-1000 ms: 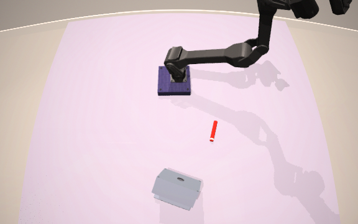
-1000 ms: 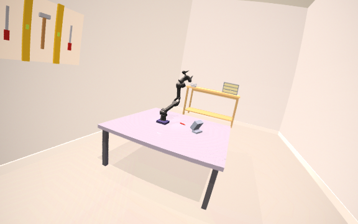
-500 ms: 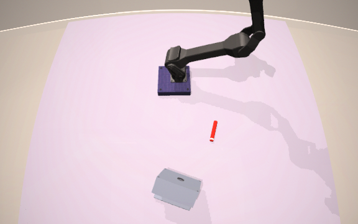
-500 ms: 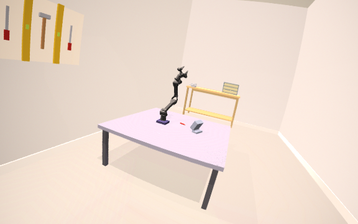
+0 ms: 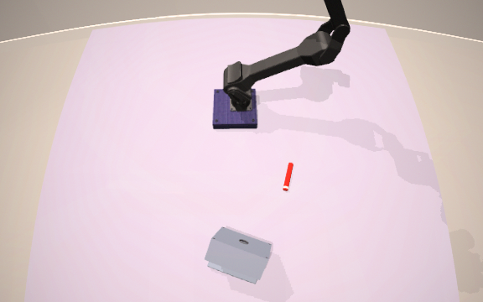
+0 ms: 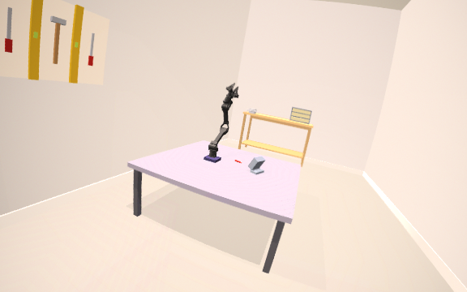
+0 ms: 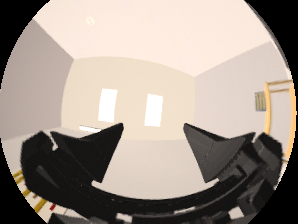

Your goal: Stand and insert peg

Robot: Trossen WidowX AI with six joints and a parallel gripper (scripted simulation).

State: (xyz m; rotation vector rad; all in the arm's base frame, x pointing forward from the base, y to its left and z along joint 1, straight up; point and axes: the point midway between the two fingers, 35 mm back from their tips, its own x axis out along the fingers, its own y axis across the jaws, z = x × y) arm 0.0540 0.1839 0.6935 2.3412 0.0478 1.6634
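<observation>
Right now my gripper tip is 750 mm above the peg, 190 mm short of it and 70 mm to the left of it. Also, from my gripper tip: grey sloped panel 670 mm below, 380 mm ahead, 210 mm to the right.
</observation>
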